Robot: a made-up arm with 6 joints. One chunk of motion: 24 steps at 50 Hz.
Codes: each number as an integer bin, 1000 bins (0 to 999) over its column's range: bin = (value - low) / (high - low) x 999, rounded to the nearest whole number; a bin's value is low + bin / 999 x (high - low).
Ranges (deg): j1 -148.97..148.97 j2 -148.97..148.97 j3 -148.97..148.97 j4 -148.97..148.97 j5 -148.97..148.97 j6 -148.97..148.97
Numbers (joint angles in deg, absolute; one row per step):
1: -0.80 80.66 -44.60 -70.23 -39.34 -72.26
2: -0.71 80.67 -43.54 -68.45 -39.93 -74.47
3: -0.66 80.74 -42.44 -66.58 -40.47 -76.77
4: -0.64 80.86 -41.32 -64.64 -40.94 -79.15
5: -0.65 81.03 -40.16 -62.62 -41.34 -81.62
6: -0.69 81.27 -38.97 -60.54 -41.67 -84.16
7: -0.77 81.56 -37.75 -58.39 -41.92 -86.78
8: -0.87 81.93 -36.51 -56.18 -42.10 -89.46
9: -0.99 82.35 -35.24 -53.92 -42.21 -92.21
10: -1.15 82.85 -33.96 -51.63 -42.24 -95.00
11: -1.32 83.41 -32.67 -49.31 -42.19 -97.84
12: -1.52 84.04 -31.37 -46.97 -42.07 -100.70
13: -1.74 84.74 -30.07 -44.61 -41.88 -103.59
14: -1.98 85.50 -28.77 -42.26 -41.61 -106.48
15: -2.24 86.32 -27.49 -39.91 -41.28 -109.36
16: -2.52 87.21 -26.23 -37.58 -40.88 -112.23
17: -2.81 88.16 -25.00 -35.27 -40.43 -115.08
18: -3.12 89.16 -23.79 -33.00 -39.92 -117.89
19: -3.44 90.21 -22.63 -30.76 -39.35 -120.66
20: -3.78 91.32 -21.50 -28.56 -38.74 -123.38
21: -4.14 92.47 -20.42 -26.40 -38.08 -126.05
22: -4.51 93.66 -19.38 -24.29 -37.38 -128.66
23: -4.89 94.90 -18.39 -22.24 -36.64 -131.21
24: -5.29 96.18 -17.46 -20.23 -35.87 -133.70
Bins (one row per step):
1: 497 770 350 264 368 257
2: 497 770 354 270 366 250
3: 497 770 357 276 364 242
4: 497 771 361 283 362 234
5: 497 771 365 290 361 226
6: 497 772 369 297 360 217
7: 497 773 373 304 359 209
8: 497 774 377 311 358 200
9: 496 776 381 319 358 190
10: 496 777 386 326 358 181
11: 495 779 390 334 358 171
12: 494 781 394 342 358 162
13: 494 784 399 350 359 152
14: 493 786 403 358 360 142
15: 492 789 407 366 361 133
16: 491 792 412 373 362 123
17: 490 795 416 381 364 114
18: 489 798 420 389 366 104
19: 488 802 424 396 368 95
20: 487 806 427 404 370 86
21: 486 810 431 411 372 77
22: 484 814 435 418 374 68
23: 483 818 438 425 377 60
24: 482 822 441 432 379 51

